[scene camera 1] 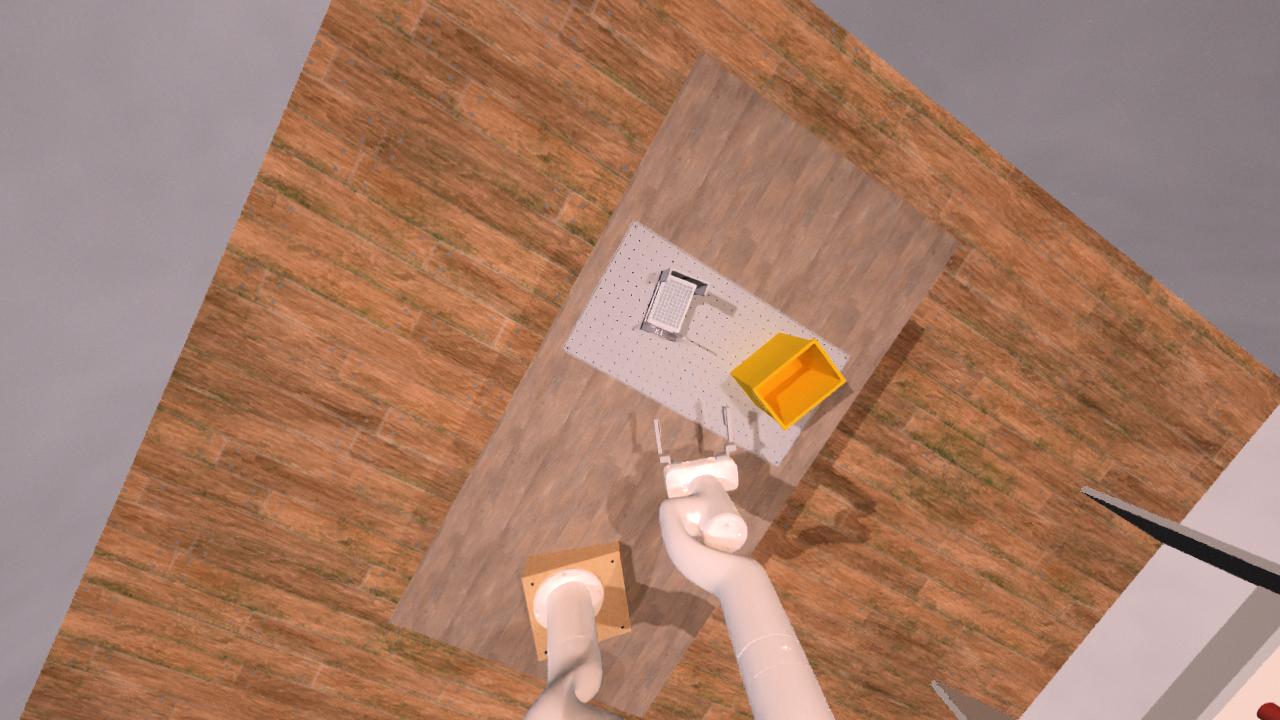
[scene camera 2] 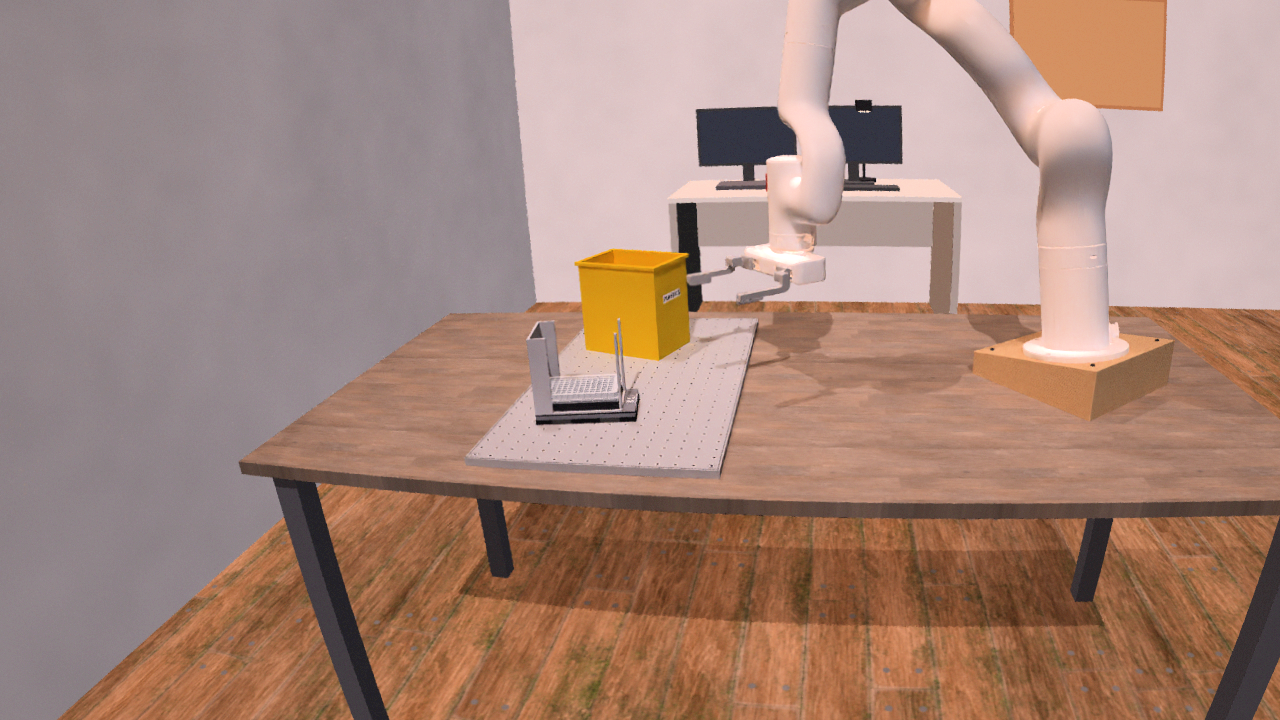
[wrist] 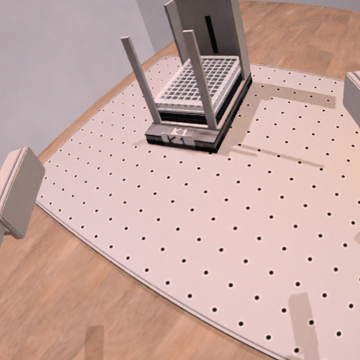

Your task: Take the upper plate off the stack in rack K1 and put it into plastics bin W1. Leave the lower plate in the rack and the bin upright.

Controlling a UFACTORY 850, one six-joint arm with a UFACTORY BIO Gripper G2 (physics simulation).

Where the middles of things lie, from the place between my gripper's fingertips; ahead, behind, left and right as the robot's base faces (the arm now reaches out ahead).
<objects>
Now: the yellow plastics bin W1 (scene camera 2: 647,290) 200 mm ahead of my hand, 160 mm to the right of it and 70 mm below it. Also, from my hand: clear gridded plate (scene camera 2: 582,388) 180 mm ahead, 170 mm to the left, 120 mm below.
</objects>
